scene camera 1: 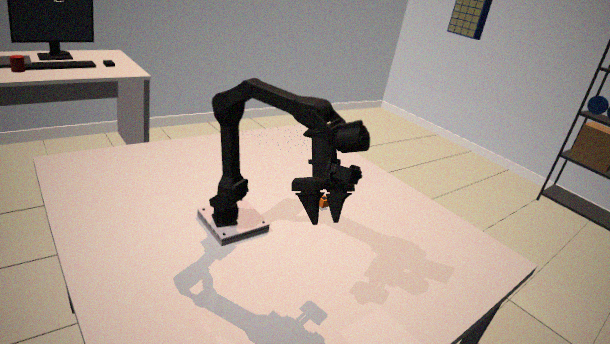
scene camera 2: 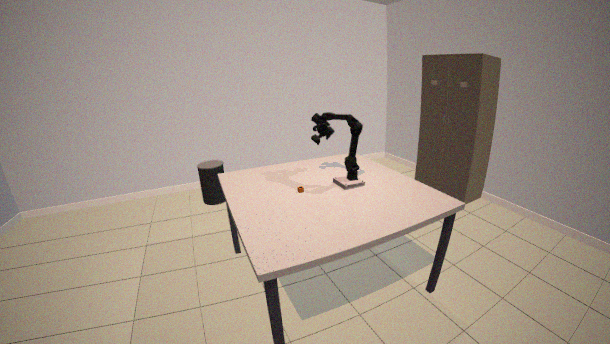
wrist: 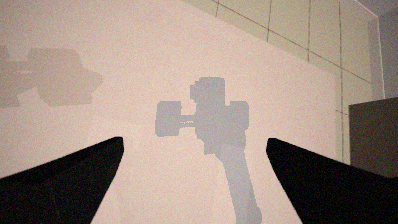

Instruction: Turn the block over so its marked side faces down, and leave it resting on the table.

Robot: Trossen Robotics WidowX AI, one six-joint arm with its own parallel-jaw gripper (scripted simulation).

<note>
My gripper [scene camera 1: 325,223] is open, with nothing in its grasp.
My gripper is seen too in the wrist view [wrist: 196,144].
</note>
